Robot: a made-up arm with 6 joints. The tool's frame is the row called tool.
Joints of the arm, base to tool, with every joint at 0 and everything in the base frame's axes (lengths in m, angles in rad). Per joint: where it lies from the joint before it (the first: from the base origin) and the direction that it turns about. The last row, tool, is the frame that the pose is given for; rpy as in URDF.
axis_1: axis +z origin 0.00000 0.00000 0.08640
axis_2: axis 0.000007 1 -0.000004 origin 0.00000 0.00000 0.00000
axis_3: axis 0.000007 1 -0.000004 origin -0.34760 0.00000 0.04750
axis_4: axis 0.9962 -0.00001 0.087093 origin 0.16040 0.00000 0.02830
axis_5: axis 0.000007 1 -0.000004 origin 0.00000 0.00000 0.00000
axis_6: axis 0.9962 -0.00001 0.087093 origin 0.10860 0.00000 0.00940
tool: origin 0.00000 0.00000 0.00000 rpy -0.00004 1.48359 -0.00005
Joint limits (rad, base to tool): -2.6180..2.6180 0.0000..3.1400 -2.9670..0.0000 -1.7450..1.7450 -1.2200..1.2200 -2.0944..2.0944
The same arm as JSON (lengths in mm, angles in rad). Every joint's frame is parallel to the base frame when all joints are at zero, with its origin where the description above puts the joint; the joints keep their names.
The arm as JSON. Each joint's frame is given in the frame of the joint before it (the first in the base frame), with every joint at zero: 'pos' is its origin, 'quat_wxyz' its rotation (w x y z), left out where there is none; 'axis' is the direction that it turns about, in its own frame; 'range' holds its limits. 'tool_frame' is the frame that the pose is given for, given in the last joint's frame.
{
  "length_unit": "mm",
  "angle_unit": "rad",
  "joints": [
    {
      "joint": "axis_1",
      "pos": [
        0.0,
        0.0,
        86.4
      ],
      "axis": [
        0.0,
        0.0,
        1.0
      ],
      "range": [
        -2.618,
        2.618
      ]
    },
    {
      "joint": "axis_2",
      "pos": [
        0.0,
        0.0,
        0.0
      ],
      "axis": [
        0.0,
        1.0,
        0.0
      ],
      "range": [
        0.0,
        3.14
      ]
    },
    {
      "joint": "axis_3",
      "pos": [
        -347.6,
        0.0,
        47.5
      ],
      "axis": [
        0.0,
        1.0,
        0.0
      ],
      "range": [
        -2.967,
        0.0
      ]
    },
    {
      "joint": "axis_4",
      "pos": [
        160.4,
        0.0,
        28.3
      ],
      "axis": [
        0.9962,
        0.0,
        0.0871
      ],
      "range": [
        -1.745,
        1.745
      ]
    },
    {
      "joint": "axis_5",
      "pos": [
        0.0,
        0.0,
        0.0
      ],
      "axis": [
        0.0,
        1.0,
        0.0
      ],
      "range": [
        -1.22,
        1.22
      ]
    },
    {
      "joint": "axis_6",
      "pos": [
        108.6,
        0.0,
        9.4
      ],
      "axis": [
        0.9962,
        0.0,
        0.0871
      ],
      "range": [
        -2.0944,
        2.0944
      ]
    }
  ],
  "tool_frame": {
    "pos": [
      0.0,
      0.0,
      0.0
    ],
    "quat_wxyz": [
      0.737257,
      0.000002,
      0.675612,
      -0.000005
    ]
  }
}

